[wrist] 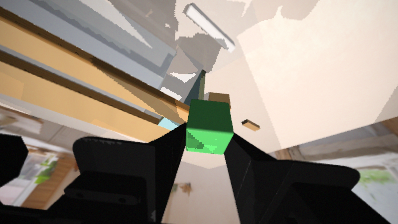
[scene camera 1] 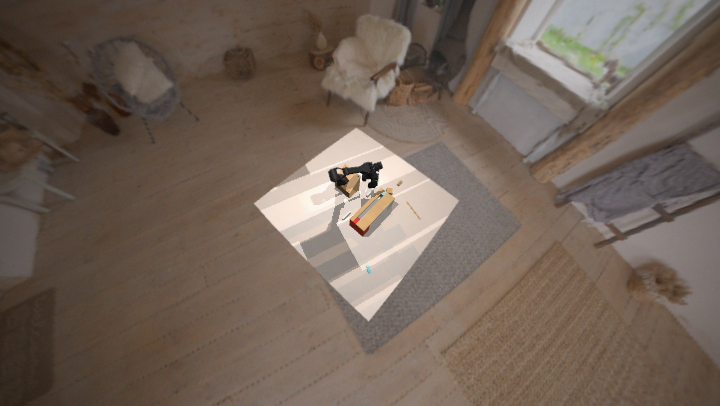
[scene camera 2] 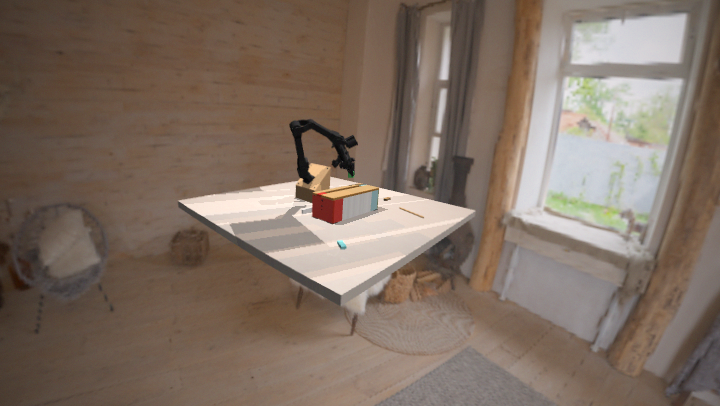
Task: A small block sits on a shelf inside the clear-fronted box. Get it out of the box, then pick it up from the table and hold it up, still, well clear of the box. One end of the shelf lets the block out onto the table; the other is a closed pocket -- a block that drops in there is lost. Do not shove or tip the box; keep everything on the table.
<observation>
The pictures show: my gripper, a box and a green block.
</observation>
